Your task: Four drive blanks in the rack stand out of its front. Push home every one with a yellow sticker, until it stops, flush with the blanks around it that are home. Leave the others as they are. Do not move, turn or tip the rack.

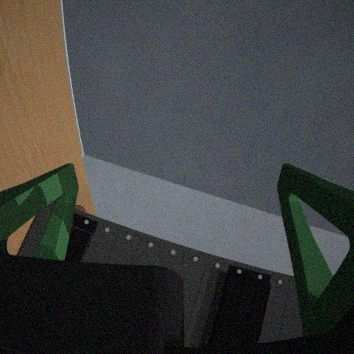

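Note:
The rack (200, 100) shows from close up as a large grey-blue surface with a paler grey band below it. Along that band's lower edge runs a row of narrow dark grey blanks (135, 252), with small pale dots near their ends. Two places in the row look black, one at the left beside the finger and one right of centre. I cannot tell which blanks stand out. No yellow sticker shows. My gripper (177, 174) is open and empty, its green fingers spread over the rack's band and row. The black gripper body hides much of the row at the lower left.
A wooden table top (32, 90) shows at the left, beyond the rack's thin pale side edge. A small brownish shape lies by the left end of the row, close to the left finger.

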